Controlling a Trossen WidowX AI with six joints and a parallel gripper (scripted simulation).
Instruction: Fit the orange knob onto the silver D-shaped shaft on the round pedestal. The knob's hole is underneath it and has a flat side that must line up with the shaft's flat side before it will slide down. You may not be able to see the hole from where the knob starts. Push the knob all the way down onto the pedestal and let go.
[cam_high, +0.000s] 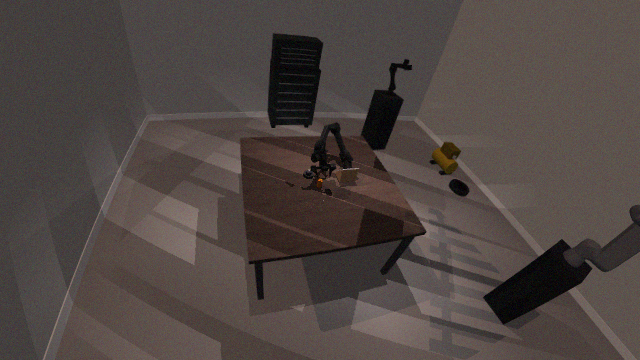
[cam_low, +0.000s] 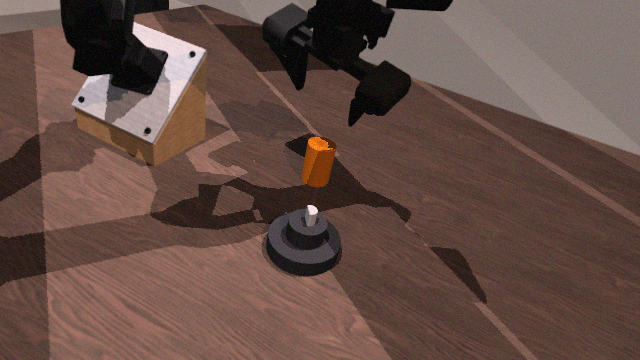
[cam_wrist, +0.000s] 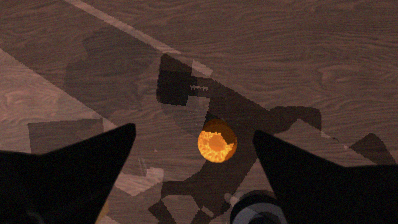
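My gripper tip is now 10 mm short of the orange knob, 20 mm to the left of it and 60 mm above it. The rest, counted from my gripper tip: round dark pedestal: 50 mm ahead, 160 mm to the right, 70 mm below.
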